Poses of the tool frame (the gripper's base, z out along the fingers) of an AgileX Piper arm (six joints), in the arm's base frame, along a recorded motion.
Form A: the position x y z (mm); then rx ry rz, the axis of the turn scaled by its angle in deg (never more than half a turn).
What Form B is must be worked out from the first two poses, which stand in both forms.
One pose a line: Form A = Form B
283 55 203 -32.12 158.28 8.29 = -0.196 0.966 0.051 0.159 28.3 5.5 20.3
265 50 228 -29.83 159.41 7.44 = -0.182 0.970 0.045 0.153 26.5 5.0 22.8
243 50 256 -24.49 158.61 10.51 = -0.150 0.972 0.064 0.166 24.3 5.0 25.6
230 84 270 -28.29 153.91 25.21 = -0.175 0.954 0.156 0.186 23.0 8.4 27.0
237 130 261 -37.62 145.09 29.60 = -0.239 0.923 0.188 0.235 23.7 13.0 26.1
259 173 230 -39.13 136.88 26.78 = -0.258 0.901 0.176 0.302 25.9 17.3 23.0
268 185 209 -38.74 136.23 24.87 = -0.256 0.900 0.164 0.311 26.8 18.5 20.9
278 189 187 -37.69 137.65 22.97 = -0.248 0.907 0.151 0.304 27.8 18.9 18.7
